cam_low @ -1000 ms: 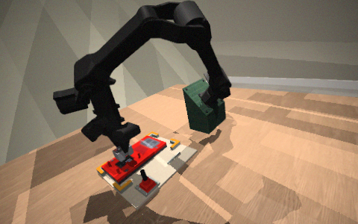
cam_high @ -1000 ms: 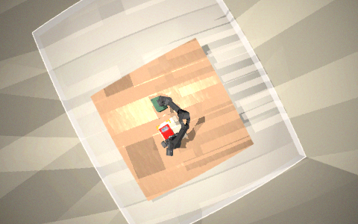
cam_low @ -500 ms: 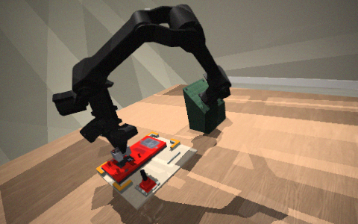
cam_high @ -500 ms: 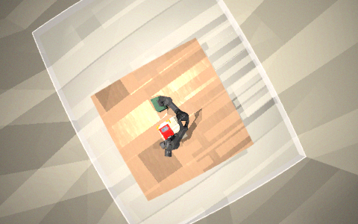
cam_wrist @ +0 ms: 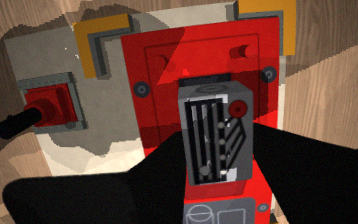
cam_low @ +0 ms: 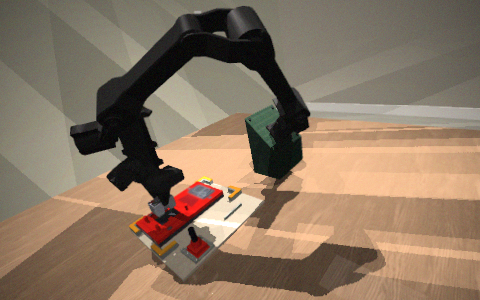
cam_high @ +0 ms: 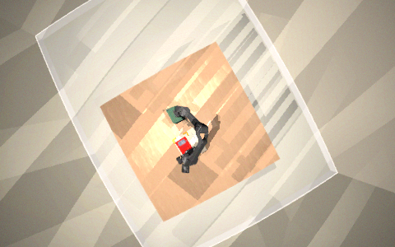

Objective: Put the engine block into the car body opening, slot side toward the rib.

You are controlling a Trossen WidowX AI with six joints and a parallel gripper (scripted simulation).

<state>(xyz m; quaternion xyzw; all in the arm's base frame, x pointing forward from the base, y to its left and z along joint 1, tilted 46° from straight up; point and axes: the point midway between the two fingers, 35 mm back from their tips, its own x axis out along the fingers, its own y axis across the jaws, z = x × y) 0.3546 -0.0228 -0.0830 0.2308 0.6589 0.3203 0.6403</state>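
My gripper tip is now 1 cm above the grey engine block.
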